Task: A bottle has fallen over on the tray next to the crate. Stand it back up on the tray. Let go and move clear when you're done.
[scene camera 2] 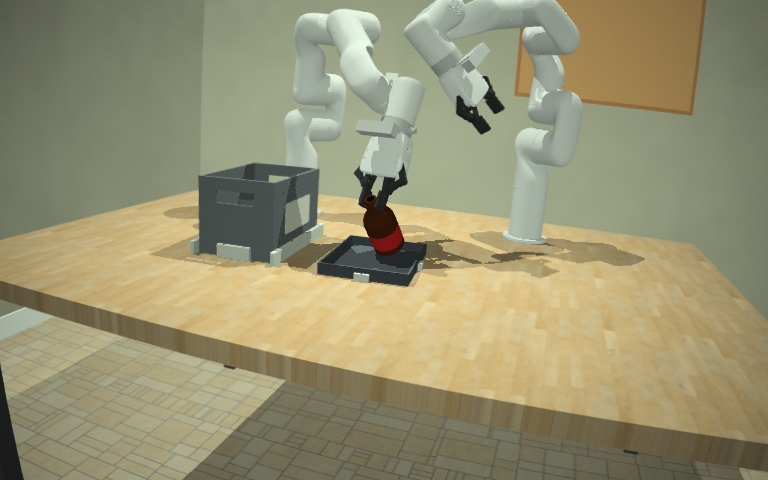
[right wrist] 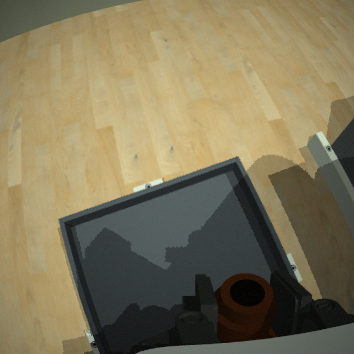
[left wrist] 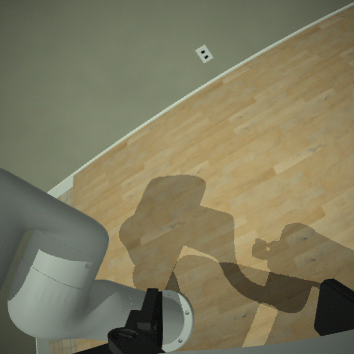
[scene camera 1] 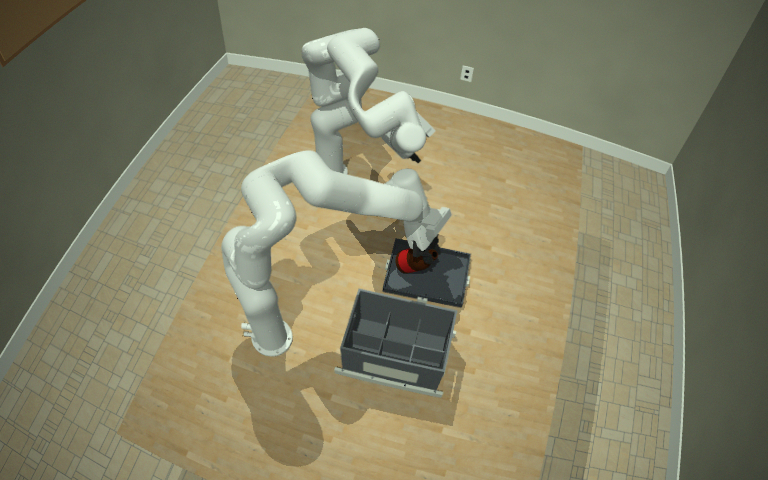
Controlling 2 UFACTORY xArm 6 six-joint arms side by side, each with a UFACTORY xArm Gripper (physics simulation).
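Frame: origin at the left arm's base, x up, y left, z back, level; centimetres.
Seen in the pictures: left gripper, fingertip midpoint: point(scene camera 2: 493, 121) point(left wrist: 243, 311); right gripper, fingertip midpoint: point(scene camera 2: 370, 208) point(right wrist: 238, 297) point(scene camera 1: 432, 258); left arm's base, origin of the base link: point(scene camera 2: 524, 238) point(left wrist: 165, 320); right arm's base, origin of the base link: point(scene camera 1: 272, 337).
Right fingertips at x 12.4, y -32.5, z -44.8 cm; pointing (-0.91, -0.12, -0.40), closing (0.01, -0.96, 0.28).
Pixels of each thing's top centre, then the offset from my right fingertips to it.
- tray, middle of its top: point(right wrist: 197, 311) point(scene camera 2: 376, 252) point(scene camera 1: 428, 270) dy +1.9, dx -9.9, dz +0.7 cm
- dark grey crate with compartments, middle of its top: point(scene camera 2: 263, 171) point(scene camera 1: 400, 329) dy -27.7, dx +5.1, dz +2.4 cm
The brown bottle with a red band point(scene camera 1: 405, 261) point(scene camera 2: 384, 229) point(right wrist: 245, 320) is tilted, mouth toward the crate side and base lower, over the far right part of the tray point(scene camera 1: 436, 284) point(scene camera 2: 362, 270) point(right wrist: 140, 225) in scene camera 2. Whether its base touches the tray I cannot tell. My right gripper point(scene camera 1: 427, 251) point(scene camera 2: 371, 204) point(right wrist: 238, 297) is shut on the bottle's neck from above, one finger on each side just below the mouth. My left gripper point(scene camera 1: 416, 158) point(scene camera 2: 490, 117) point(left wrist: 243, 312) is open and empty, high above the table and away from the tray.
The dark grey crate with compartments point(scene camera 1: 351, 362) point(scene camera 2: 237, 226) stands beside the tray, at the left in scene camera 2, with pale brackets along its base. Small pale brackets also sit on the tray's sides. My left arm's raised forearm is behind the right arm in scene camera 1.
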